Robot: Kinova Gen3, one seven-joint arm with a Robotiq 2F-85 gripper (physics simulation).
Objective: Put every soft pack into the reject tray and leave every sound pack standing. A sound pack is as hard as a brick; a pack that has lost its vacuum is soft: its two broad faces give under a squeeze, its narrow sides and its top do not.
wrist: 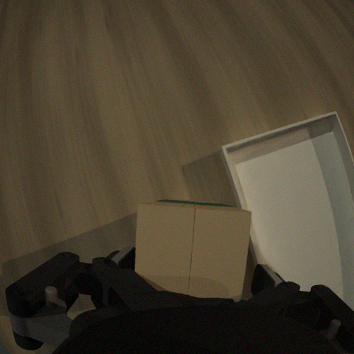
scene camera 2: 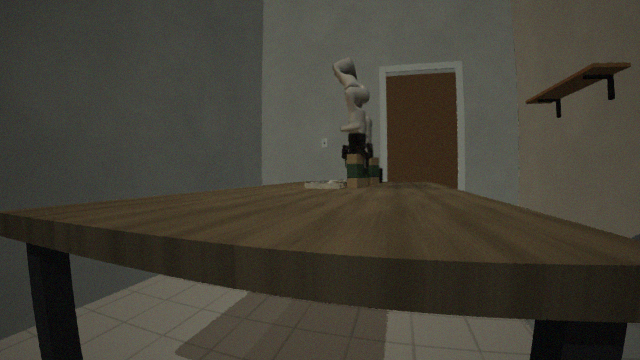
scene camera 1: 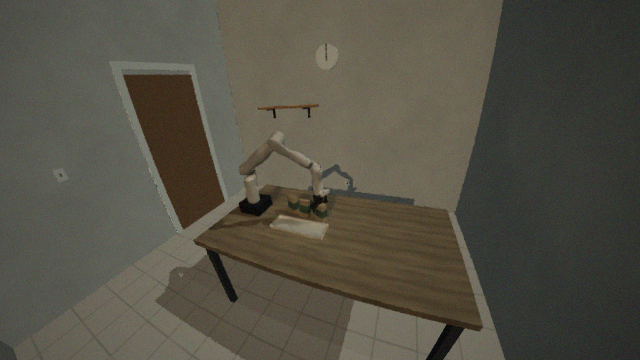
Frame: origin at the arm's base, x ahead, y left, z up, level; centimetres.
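Where they show: gripper, fingertip midpoint: [scene camera 2: 356, 168] [scene camera 1: 319, 210]; arm's base at its link origin: [scene camera 1: 254, 200].
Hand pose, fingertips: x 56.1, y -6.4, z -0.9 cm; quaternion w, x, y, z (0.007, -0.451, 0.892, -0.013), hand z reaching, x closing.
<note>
Each offset is from my fingertips to the centre of the thing. Level surfaces: height alone.
Three tan packs with green bands stand upright in a row: the near right pack @(dx +1.0, dy -0.1, dz -1.1 cm) [scene camera 1: 321, 211] [scene camera 2: 356, 171] [wrist: 192, 240], a middle pack @(dx -12.2, dy +3.5, dz +0.9 cm) [scene camera 1: 304, 206] and a left pack @(dx -23.4, dy +7.1, dz +2.9 cm) [scene camera 1: 293, 202]. My gripper [scene camera 1: 319, 202] [scene camera 2: 357, 152] [wrist: 194, 270] is open, low at the right pack. In the wrist view its fingertips lie on either side of that pack's top; how far down they reach beside it is hard to tell. The white reject tray @(dx -13.4, dy -10.8, dz -7.0 cm) [scene camera 1: 299, 227] [scene camera 2: 325, 185] [wrist: 290, 200] lies beside the packs. Softness cannot be seen.
The wooden table @(dz -8.1 cm) [scene camera 1: 390, 250] [scene camera 2: 300, 225] [wrist: 100, 125] carries the arm's black base [scene camera 1: 255, 204] at its far left. The middle pack stands close to the right pack. A wall shelf [scene camera 1: 288, 107] [scene camera 2: 580, 82] hangs well above the table.
</note>
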